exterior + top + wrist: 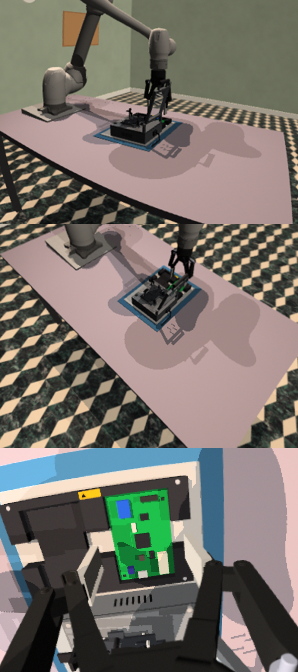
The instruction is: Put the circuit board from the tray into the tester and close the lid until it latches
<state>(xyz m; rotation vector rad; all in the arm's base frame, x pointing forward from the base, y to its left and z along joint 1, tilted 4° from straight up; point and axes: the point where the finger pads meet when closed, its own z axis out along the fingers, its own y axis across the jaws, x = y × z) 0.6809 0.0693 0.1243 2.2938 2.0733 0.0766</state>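
Right now my hand is 7 cm above the green circuit board. The rest, counted from my hand: clear lid (18 cm to the right, 9 cm above, 7 cm ahead); black tester (13 cm to the right, 2 cm behind, 2 cm above).
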